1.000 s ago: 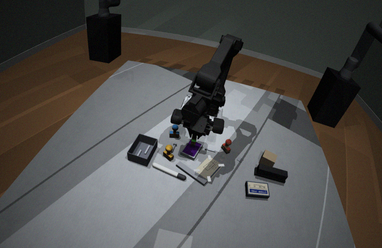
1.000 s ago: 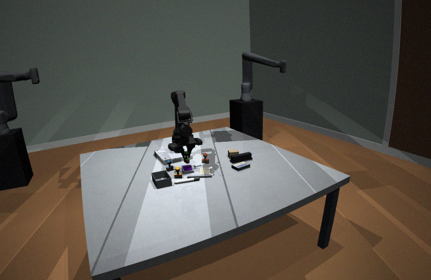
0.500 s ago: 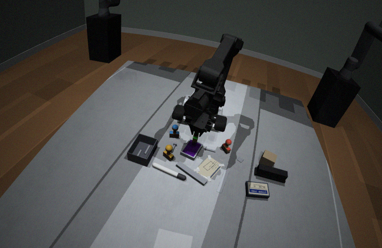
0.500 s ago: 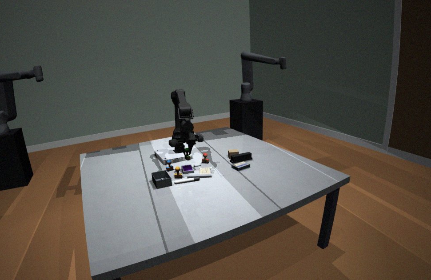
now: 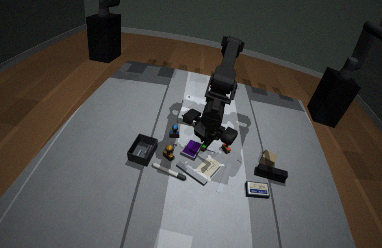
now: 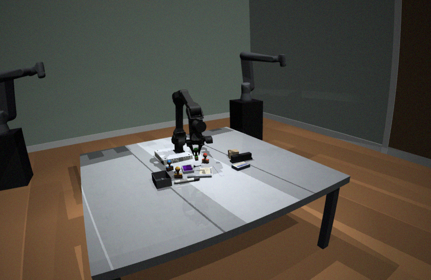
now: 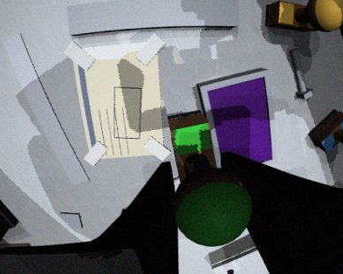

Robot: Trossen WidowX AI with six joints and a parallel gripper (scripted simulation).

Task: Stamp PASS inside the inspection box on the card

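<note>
The cream card lies 100 mm below my gripper tip, 40 mm to the left of it and 30 mm ahead of it. Round my gripper tip: grey bar: 90 mm below, 80 mm ahead, 20 mm to the right; green-topped stamp: right at my gripper tip; purple ink pad: 90 mm below, 50 mm to the right, 40 mm behind.
</note>
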